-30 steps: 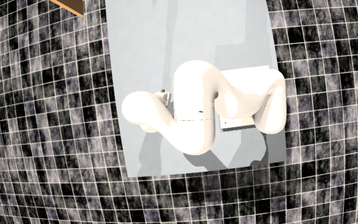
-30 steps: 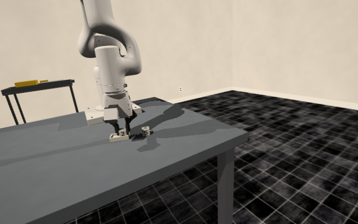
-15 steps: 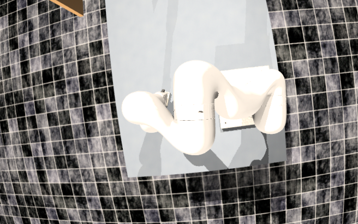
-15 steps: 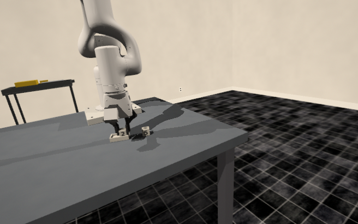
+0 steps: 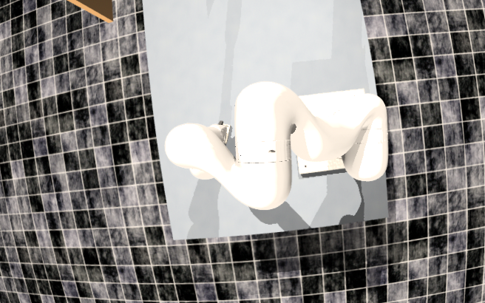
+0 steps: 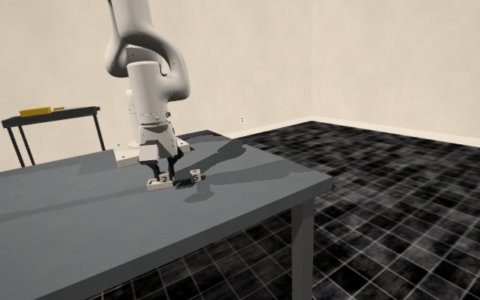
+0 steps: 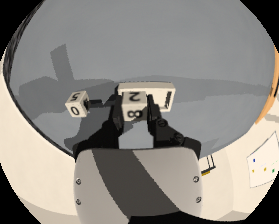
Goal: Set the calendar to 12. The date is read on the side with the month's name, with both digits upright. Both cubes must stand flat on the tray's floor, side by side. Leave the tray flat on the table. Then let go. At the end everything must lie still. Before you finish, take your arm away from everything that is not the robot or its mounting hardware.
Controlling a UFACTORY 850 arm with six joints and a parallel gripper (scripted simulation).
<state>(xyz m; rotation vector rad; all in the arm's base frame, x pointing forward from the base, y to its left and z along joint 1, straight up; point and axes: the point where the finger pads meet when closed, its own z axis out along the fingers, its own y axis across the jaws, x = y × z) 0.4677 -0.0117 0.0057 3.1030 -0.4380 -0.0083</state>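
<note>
The calendar tray lies 1 cm behind my hand, 2 cm to the right of it and 3 cm below it.
</note>
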